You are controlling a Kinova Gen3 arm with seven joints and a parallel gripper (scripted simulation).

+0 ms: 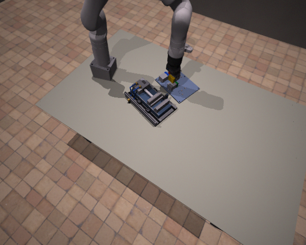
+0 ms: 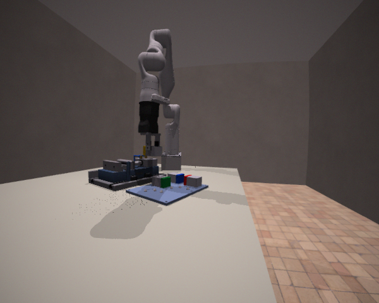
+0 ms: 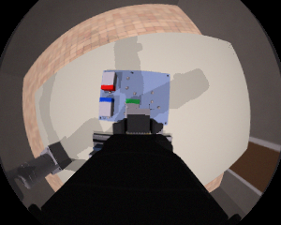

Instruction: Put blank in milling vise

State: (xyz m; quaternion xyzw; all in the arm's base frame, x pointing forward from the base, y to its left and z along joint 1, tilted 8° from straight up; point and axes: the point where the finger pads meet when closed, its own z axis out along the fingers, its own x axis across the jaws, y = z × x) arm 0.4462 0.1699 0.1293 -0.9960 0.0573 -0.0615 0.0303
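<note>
Right now the fixed jaw is 5 cm ahead of my hand, 17 cm to the right of it and 9 cm below it. The rest, counted from my hand: green-ended blank 2 cm behind, 3 cm to the left, 14 cm below; blue plate 1 cm behind, 7 cm to the left, 16 cm below; yellow-ended blank 2 cm below.
</note>
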